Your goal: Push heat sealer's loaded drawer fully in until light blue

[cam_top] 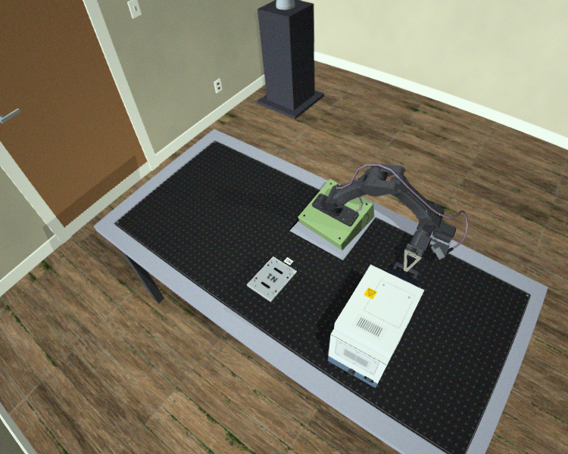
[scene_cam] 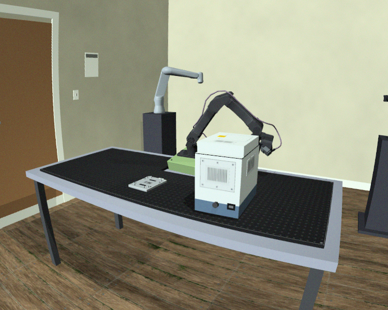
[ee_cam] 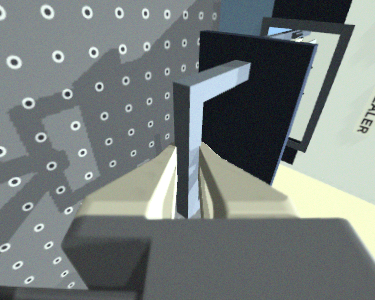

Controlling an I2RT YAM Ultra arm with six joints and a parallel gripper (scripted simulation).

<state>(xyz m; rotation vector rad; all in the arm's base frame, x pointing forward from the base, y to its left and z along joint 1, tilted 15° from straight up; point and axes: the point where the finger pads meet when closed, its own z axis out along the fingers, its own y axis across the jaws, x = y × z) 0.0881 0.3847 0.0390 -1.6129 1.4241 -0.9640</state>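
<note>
My hand is 11 cm short of the sealer drawer, 1 cm to the right of it and 1 cm above it.
</note>
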